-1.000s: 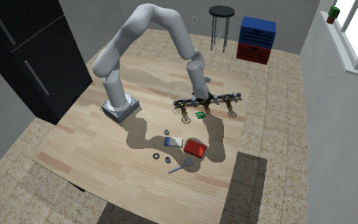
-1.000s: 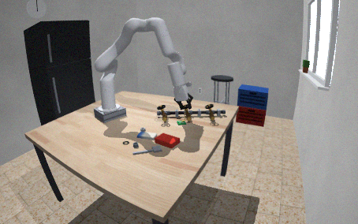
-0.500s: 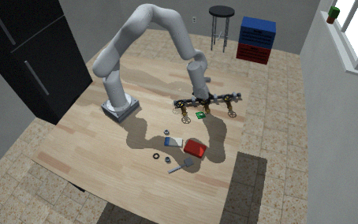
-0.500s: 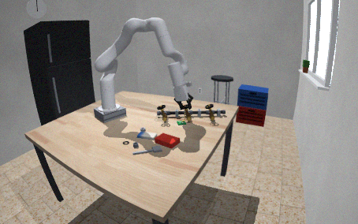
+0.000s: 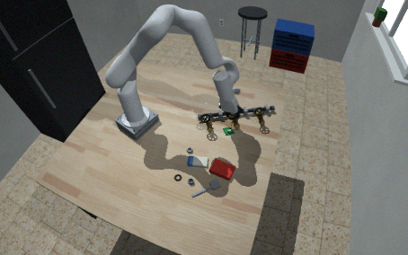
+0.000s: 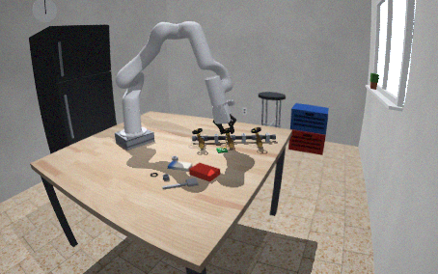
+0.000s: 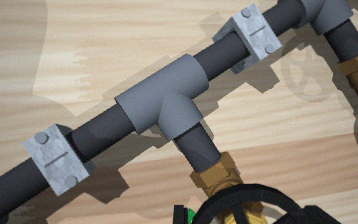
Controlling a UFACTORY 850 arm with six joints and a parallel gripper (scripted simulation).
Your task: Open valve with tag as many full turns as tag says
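The green tag lies 100 mm below my hand, 50 mm to the right of it and 30 mm behind it. The rest, counted from my hand: grey scraper 440 mm to the right, 100 mm below, 60 mm behind; then red box 330 mm to the right, 90 mm below, 10 mm behind; then white block 300 mm to the right, 150 mm behind, 100 mm below.
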